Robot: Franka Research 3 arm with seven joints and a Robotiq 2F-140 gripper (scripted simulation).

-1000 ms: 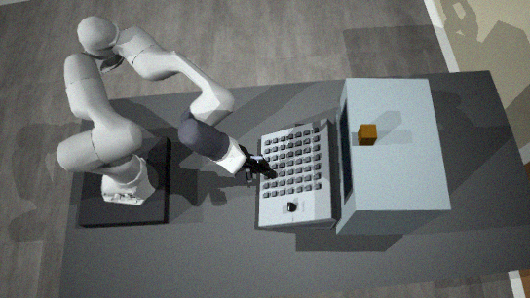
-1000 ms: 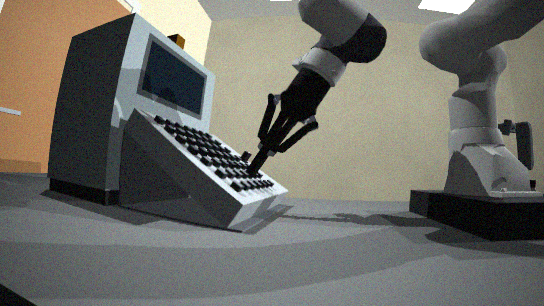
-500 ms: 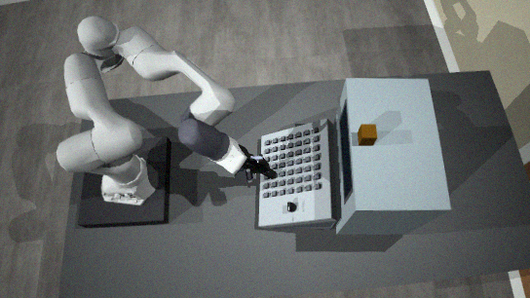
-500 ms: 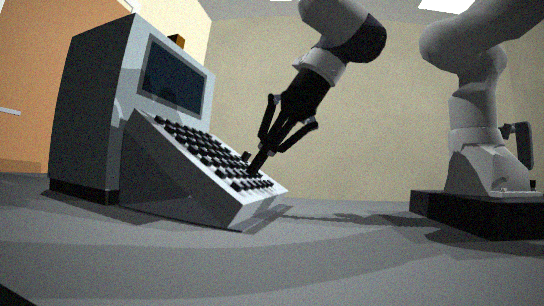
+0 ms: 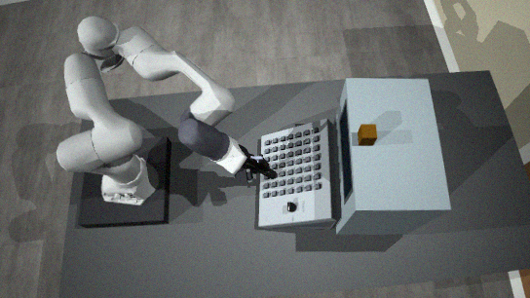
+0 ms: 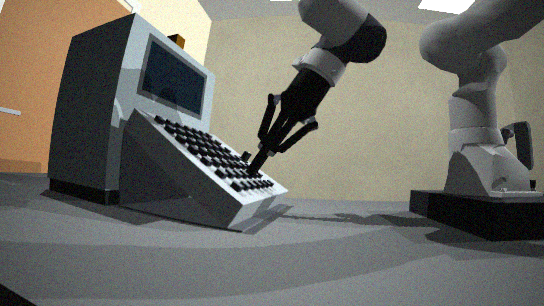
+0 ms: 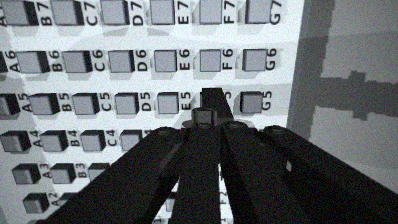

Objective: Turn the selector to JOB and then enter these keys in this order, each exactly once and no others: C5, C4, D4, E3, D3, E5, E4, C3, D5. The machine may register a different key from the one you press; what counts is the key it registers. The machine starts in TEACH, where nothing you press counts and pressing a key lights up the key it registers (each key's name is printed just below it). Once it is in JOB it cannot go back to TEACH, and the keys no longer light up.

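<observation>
Right now my hand is 50 mm short of the E5 key, 10 mm to the left of it and 10 mm above it. Also, from my hand: E6 key: 40 mm ahead, 40 mm to the right, 10 mm below; D6 key: 70 mm ahead, 40 mm to the right, 10 mm above; sloped keypad: 100 mm ahead, 30 mm to the right, 30 mm below.
</observation>
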